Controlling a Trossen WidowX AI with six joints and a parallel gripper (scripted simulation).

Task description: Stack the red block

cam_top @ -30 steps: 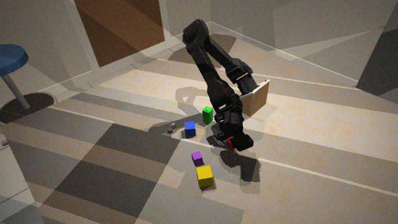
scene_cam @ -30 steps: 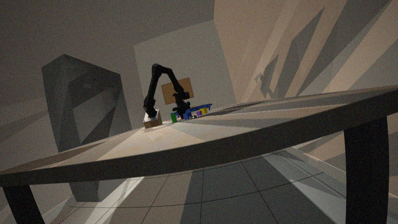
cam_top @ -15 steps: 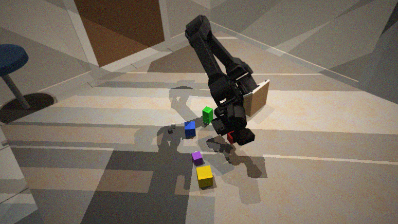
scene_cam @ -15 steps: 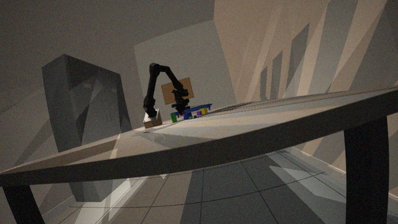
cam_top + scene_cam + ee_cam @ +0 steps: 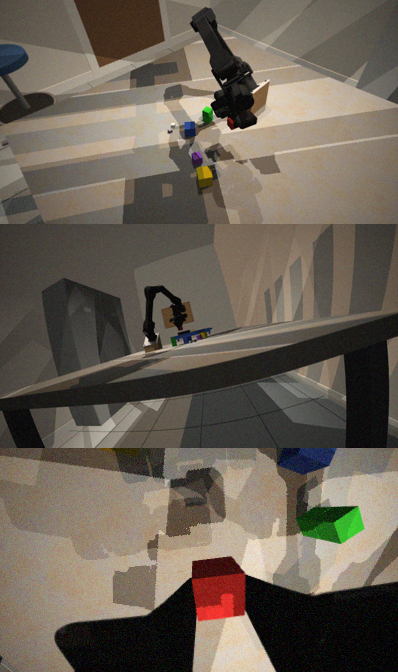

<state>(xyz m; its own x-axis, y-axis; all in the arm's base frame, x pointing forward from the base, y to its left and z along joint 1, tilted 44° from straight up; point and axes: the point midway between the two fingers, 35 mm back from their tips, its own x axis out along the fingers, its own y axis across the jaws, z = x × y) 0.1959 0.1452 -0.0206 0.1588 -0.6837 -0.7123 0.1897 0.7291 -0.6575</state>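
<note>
Now: the blue block 16 cm to the right of my gripper tip, 10 cm below it and 9 cm ahead of it. The rest, counted from my gripper tip: purple block (15 cm ahead, 10 cm below, 3 cm to the right); yellow block (18 cm ahead, 9 cm below, 6 cm to the left); red block (1 cm above).
</note>
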